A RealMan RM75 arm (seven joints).
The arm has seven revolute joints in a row. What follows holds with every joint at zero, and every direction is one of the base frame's.
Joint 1 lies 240.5 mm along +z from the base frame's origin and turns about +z.
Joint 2 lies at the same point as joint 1 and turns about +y.
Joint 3 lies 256 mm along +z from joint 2 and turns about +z.
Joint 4 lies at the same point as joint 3 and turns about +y.
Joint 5 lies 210 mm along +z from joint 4 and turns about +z.
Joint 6 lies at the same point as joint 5 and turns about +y.
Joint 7 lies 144 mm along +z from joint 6 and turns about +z.
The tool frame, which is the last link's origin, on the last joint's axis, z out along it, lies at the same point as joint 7; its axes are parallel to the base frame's.
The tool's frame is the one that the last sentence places.
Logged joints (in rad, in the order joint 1, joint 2, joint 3, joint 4, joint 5, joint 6, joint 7), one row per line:
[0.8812, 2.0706, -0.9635, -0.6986, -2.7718, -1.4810, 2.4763]
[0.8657, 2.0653, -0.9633, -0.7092, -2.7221, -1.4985, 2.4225]
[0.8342, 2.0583, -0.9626, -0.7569, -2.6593, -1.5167, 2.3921]
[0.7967, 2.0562, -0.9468, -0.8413, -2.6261, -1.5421, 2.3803]
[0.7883, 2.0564, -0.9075, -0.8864, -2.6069, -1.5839, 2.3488]
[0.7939, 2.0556, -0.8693, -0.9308, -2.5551, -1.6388, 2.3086]
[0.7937, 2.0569, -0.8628, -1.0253, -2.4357, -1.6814, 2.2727]
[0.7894, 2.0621, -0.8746, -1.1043, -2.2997, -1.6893, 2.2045]
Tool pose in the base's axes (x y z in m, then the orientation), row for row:
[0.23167, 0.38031, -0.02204, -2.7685, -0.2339, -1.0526]
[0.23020, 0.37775, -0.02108, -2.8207, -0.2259, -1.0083]
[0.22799, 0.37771, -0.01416, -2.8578, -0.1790, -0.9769]
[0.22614, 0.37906, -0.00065, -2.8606, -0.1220, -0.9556]
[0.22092, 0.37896, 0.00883, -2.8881, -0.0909, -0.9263]
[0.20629, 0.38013, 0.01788, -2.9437, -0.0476, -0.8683]
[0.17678, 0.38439, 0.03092, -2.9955, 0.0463, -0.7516]
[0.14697, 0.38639, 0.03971, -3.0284, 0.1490, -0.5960]
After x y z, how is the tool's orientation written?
As angles about the fixed x, y, z axes (roll, pitch, yaw), in radians.
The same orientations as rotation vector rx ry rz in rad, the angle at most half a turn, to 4 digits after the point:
[-2.5242, 1.3925, -0.5660]
[-2.5868, 1.3658, -0.5191]
[-2.6175, 1.3482, -0.4307]
[-2.6115, 1.3238, -0.3492]
[-2.6393, 1.2990, -0.2872]
[-2.7030, 1.2455, -0.1886]
[-2.7783, 1.1016, -0.0159]
[-2.8502, 0.8886, 0.1633]

